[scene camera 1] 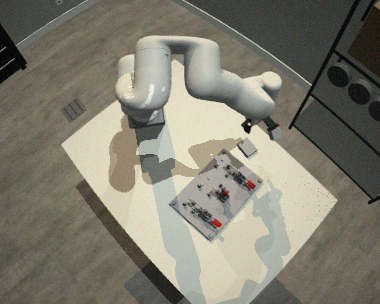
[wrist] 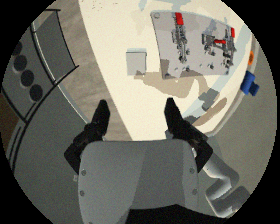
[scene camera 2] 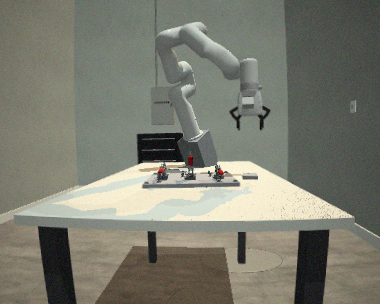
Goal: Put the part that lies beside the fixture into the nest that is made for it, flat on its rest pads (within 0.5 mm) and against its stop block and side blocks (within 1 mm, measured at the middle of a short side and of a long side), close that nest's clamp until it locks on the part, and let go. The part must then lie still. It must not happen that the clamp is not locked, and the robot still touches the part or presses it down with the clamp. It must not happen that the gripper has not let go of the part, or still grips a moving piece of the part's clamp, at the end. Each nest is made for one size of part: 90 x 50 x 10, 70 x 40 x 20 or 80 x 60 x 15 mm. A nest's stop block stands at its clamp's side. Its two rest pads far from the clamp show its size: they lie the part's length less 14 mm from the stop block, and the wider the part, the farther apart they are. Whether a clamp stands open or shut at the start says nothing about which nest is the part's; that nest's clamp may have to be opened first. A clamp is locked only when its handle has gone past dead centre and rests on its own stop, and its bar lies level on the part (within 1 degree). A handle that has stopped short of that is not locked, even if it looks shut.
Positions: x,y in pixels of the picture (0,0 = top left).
Labels:
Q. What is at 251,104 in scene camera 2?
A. My gripper.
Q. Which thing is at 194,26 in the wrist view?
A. A grey fixture plate.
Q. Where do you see a grey fixture plate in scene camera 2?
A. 175,180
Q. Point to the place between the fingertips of my gripper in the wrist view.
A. At 136,105

